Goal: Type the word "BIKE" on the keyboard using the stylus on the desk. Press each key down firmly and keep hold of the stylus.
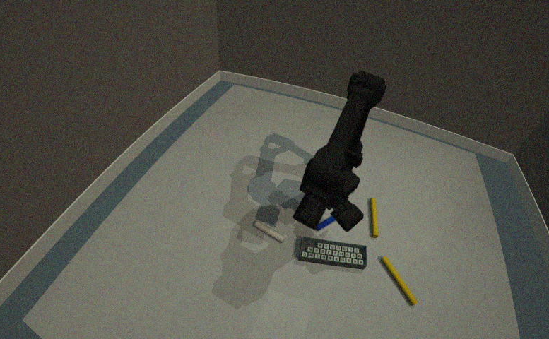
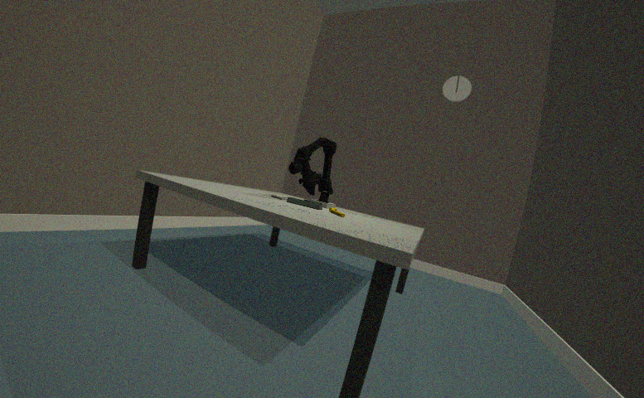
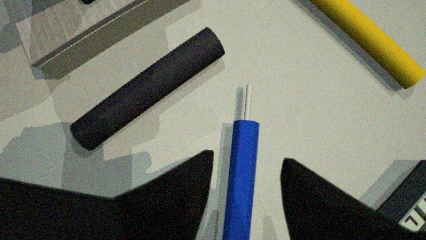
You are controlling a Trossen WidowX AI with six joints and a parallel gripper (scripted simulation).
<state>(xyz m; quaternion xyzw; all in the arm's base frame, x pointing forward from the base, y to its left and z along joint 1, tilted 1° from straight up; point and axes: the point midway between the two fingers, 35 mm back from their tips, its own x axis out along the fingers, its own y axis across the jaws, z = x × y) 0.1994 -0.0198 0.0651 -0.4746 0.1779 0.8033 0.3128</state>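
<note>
My gripper tip is 1 cm past the blue stylus, 1 cm to the right of it and 6 cm above it. The rest, counted from my gripper tip: dark cylinder (8 cm behind, 2 cm to the right, 5 cm below); then stylus tip (4 cm behind, 3 cm to the left, 6 cm below); then white cylinder (10 cm ahead, 17 cm to the right, 5 cm below).
</note>
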